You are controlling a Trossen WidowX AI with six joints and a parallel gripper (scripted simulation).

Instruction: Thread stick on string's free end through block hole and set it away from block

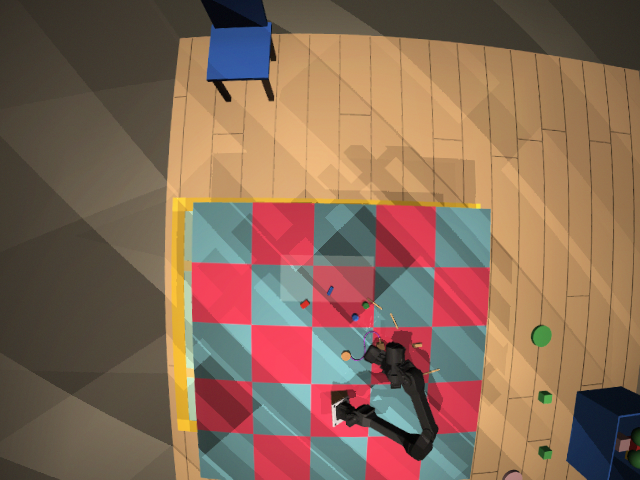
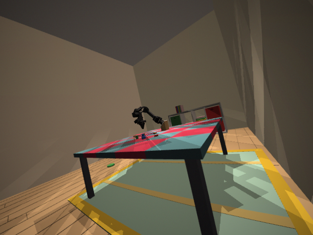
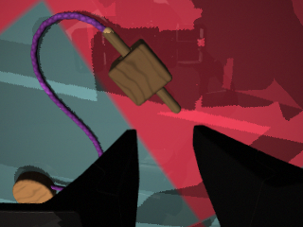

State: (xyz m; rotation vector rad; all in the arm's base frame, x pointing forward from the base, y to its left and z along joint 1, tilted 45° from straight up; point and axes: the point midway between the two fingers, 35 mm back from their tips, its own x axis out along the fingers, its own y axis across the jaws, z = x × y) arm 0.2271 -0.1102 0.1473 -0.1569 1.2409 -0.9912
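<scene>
Now: the wooden block 7 cm below my gripper tip and 1 cm ahead of it. From my gripper tip the other things lie so: small wooden piece 16 cm to the right, 7 cm below; round wooden button 15 cm to the left, 8 cm below, 2 cm behind; loose stick 13 cm ahead, 8 cm below, 6 cm to the right.
</scene>
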